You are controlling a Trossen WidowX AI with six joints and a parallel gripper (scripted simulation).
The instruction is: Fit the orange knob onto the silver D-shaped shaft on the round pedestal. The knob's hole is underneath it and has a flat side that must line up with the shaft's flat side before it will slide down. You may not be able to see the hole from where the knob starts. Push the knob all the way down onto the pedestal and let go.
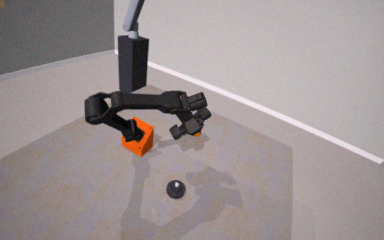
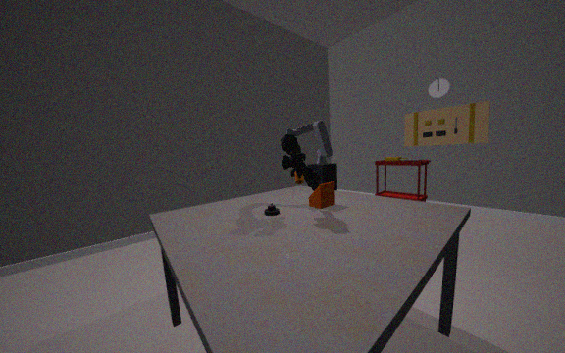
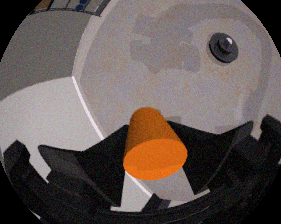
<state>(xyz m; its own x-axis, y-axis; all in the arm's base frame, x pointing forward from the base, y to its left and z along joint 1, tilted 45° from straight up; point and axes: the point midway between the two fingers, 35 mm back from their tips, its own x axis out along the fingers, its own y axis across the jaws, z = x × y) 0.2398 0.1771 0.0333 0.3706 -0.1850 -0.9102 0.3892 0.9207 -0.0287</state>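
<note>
The orange knob is 3 cm above my gripper tip, 2 cm to the right of it and 1 cm behind it. Also, from my gripper tip: round dark pedestal: 20 cm to the right, 17 cm below, 5 cm ahead.
</note>
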